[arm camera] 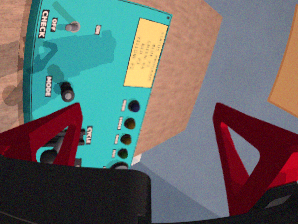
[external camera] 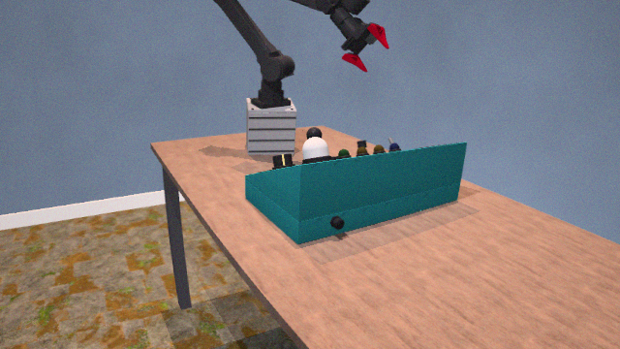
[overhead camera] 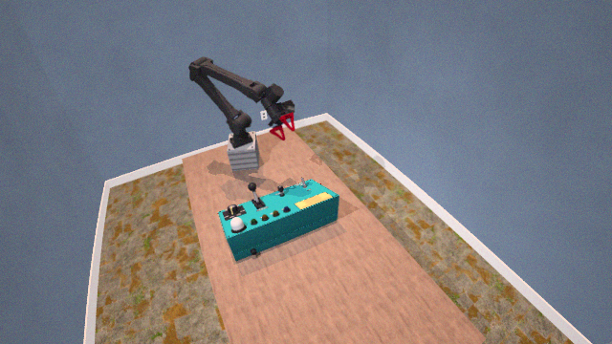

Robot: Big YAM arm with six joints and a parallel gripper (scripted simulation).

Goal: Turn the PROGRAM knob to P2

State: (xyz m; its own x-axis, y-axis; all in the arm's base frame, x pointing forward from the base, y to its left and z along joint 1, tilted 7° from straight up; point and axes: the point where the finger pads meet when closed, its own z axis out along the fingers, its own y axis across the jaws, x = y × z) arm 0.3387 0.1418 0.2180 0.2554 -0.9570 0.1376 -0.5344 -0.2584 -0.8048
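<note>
My hand is 230 mm above the black-ball lever, 210 mm to the left of it and 40 mm short of it. Round my hand: teal console (260 mm below, 160 mm to the right, 100 mm ahead); mode knob (240 mm below, 90 mm to the right, 70 mm ahead); toggle (250 mm below, 80 mm ahead, 30 mm to the left).
</note>
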